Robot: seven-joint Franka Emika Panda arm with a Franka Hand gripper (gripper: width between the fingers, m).
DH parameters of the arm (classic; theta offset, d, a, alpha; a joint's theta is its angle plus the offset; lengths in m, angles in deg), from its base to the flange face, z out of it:
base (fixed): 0 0 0 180
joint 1: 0 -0.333 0 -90
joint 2: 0 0 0 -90
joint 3: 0 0.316 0.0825 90
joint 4: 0 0 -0.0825 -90
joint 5: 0 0.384 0 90
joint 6: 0 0 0.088 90
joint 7: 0 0.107 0 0
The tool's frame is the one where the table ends.
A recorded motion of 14 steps. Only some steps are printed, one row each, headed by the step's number.
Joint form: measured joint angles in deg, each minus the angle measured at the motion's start. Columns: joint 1, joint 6, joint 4, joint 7, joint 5, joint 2, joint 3.
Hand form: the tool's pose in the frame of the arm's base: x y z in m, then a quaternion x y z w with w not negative. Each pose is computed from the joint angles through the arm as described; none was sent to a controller.
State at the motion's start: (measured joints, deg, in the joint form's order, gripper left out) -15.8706 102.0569 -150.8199 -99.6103 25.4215 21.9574 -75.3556
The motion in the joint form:
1: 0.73 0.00 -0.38 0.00 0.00 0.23 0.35
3: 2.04 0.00 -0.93 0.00 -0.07 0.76 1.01
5: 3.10 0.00 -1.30 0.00 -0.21 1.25 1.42
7: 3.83 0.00 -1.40 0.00 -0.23 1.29 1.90
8: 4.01 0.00 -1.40 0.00 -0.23 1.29 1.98
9: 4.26 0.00 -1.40 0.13 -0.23 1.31 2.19
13: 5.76 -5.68 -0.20 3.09 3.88 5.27 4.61
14: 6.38 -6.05 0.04 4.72 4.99 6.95 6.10
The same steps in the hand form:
1: 0.2273 -0.2525 0.2732 -0.82204 -0.24966 -0.27179 0.43365
3: 0.2236 -0.2516 0.2734 -0.82121 -0.24689 -0.27617 0.43403
5: 0.2203 -0.2517 0.2738 -0.82078 -0.24444 -0.28030 0.43359
7: 0.2189 -0.2523 0.2744 -0.82162 -0.24312 -0.28116 0.43219
8: 0.2184 -0.2527 0.2745 -0.82194 -0.24245 -0.28154 0.43169
9: 0.2182 -0.2530 0.2750 -0.82254 -0.24144 -0.28136 0.43124
13: 0.2280 -0.2458 0.3052 -0.78967 -0.23323 -0.31993 0.46869
14: 0.2332 -0.2439 0.3168 -0.78480 -0.23075 -0.32940 0.47153

